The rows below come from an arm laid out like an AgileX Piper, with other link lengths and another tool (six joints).
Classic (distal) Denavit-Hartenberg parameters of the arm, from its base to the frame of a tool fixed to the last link. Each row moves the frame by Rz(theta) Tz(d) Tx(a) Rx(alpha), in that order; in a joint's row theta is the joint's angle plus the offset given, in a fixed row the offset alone. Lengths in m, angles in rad.
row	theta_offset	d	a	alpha
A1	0	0.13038	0	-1.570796
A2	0.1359	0	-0.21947	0
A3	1.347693	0	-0.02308	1.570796
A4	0	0.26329	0	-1.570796
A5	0	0	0	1.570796
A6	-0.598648	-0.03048	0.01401	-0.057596
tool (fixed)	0	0.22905	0	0
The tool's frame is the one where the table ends.
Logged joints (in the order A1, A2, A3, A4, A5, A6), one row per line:
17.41, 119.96, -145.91, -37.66, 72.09, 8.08
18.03, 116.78, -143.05, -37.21, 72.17, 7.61
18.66, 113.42, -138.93, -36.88, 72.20, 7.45
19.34, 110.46, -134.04, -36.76, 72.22, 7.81
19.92, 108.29, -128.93, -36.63, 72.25, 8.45
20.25, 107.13, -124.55, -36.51, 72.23, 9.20
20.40, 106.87, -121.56, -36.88, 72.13, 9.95
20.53, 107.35, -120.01, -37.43, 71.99, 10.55
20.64, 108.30, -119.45, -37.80, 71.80, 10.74
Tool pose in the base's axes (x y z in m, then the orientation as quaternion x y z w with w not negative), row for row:
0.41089, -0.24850, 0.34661, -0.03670, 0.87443, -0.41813, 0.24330
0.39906, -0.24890, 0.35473, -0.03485, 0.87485, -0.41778, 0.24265
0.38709, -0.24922, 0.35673, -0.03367, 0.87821, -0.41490, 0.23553
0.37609, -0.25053, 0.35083, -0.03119, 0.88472, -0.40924, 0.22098
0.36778, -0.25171, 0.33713, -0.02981, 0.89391, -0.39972, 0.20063
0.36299, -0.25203, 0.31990, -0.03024, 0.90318, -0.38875, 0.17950
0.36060, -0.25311, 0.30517, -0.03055, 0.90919, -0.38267, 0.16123
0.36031, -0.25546, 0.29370, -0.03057, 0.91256, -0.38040, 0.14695
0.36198, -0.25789, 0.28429, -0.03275, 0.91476, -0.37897, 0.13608
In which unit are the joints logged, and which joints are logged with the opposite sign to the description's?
The joints are logged in degrees. Opposite sign: A1.
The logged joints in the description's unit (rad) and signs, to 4 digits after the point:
-0.3039, 2.0937, -2.5466, -0.6573, 1.2582, 0.1410
-0.3147, 2.0382, -2.4967, -0.6494, 1.2596, 0.1328
-0.3257, 1.9796, -2.4248, -0.6437, 1.2601, 0.1300
-0.3375, 1.9279, -2.3394, -0.6416, 1.2605, 0.1363
-0.3477, 1.8900, -2.2503, -0.6393, 1.2610, 0.1475
-0.3534, 1.8698, -2.1738, -0.6372, 1.2607, 0.1606
-0.3560, 1.8652, -2.1216, -0.6437, 1.2589, 0.1737
-0.3583, 1.8736, -2.0946, -0.6533, 1.2565, 0.1841
-0.3602, 1.8902, -2.0848, -0.6597, 1.2531, 0.1874

